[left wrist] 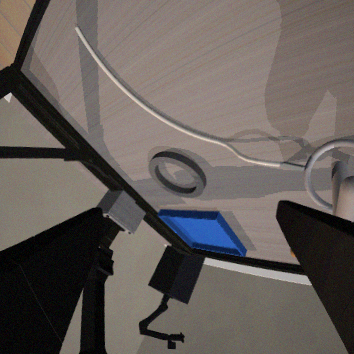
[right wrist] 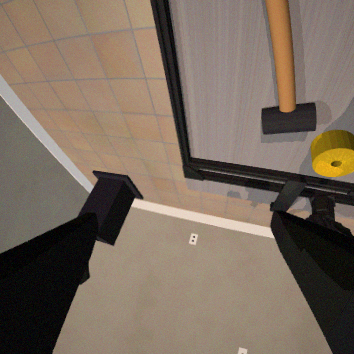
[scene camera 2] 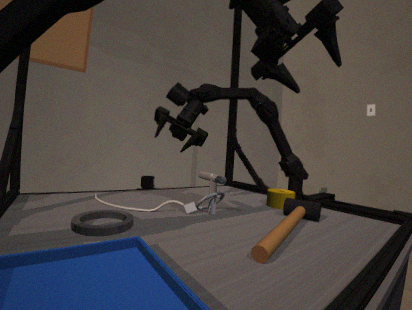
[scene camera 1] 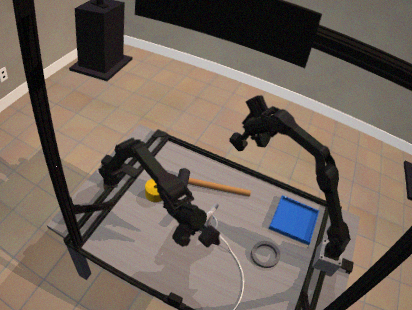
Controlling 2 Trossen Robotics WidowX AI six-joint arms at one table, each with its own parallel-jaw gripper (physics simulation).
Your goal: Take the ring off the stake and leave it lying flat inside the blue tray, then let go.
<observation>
my left gripper: left wrist; scene camera 2; scene camera 1 211, 237; not seen in the right wrist view (out of frame)
same spot on blue tray: (scene camera 1: 293, 219) = (left wrist: 204, 231)
same spot on my left gripper: (left wrist: 51, 267) = (scene camera 2: 161, 128)
</observation>
